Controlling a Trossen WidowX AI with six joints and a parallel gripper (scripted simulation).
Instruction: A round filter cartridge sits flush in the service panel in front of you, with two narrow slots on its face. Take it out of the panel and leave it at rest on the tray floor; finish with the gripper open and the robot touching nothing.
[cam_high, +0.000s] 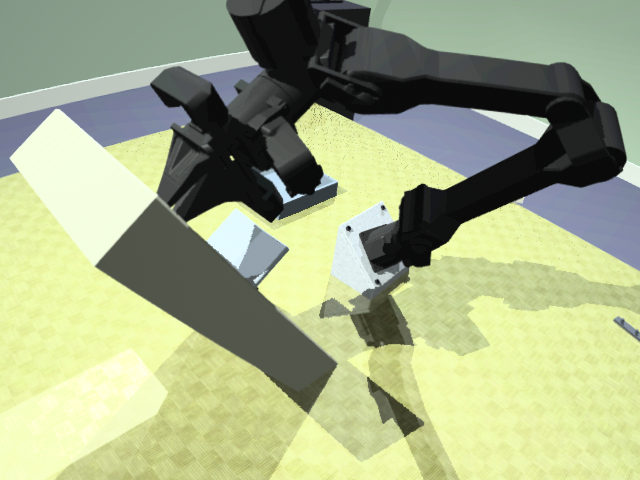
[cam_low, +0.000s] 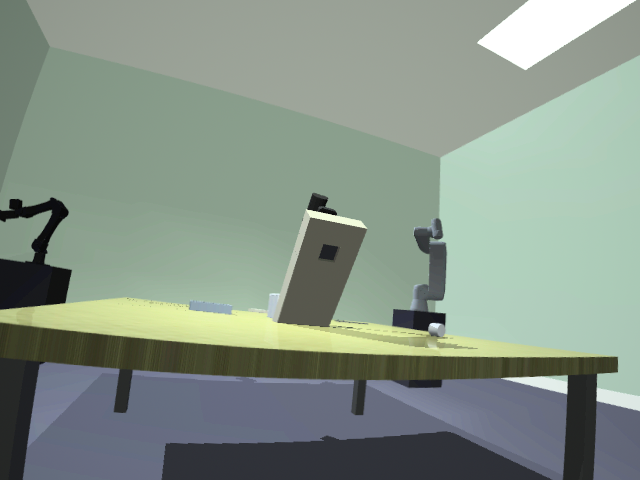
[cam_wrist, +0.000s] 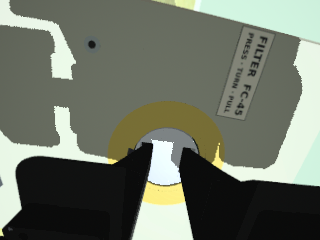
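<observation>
My gripper tip is 10 mm short of the round filter cartridge and 10 mm above it. Round my gripper tip: cream service panel 80 mm below, 40 mm behind; then tray 400 mm behind, 300 mm to the right, 240 mm below.
</observation>
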